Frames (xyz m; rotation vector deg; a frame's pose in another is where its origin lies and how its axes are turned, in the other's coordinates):
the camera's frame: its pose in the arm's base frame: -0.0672 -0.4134 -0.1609 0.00 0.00 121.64
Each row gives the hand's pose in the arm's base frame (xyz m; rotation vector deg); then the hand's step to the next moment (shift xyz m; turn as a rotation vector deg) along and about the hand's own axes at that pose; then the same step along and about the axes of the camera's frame.
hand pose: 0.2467 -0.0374 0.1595 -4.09 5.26 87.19
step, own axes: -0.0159 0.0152 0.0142 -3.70 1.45 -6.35
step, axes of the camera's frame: -0.0033 0.0205 0.0159 -2.73 3.70 -5.91
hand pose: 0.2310 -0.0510 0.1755 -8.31 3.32 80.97
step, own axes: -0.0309 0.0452 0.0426 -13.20 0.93 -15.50
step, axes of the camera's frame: 0.0119 0.0531 0.0431 -11.48 9.75 -13.73
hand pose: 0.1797 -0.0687 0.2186 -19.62 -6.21 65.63
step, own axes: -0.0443 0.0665 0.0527 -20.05 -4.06 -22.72
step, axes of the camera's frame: 0.0433 0.0790 0.0323 -21.39 11.88 -18.32
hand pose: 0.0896 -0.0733 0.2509 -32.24 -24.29 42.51
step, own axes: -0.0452 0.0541 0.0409 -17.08 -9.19 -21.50
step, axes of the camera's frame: 0.0530 0.0612 -0.0089 -23.91 8.82 -13.75
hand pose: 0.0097 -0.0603 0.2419 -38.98 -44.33 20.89
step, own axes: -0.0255 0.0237 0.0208 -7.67 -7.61 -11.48
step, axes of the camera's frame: 0.0284 0.0222 -0.0185 -14.38 4.38 -4.75
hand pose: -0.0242 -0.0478 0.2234 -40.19 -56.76 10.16
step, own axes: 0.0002 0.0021 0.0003 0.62 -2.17 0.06
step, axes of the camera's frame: 0.0015 -0.0012 -0.0010 -1.13 0.78 1.79
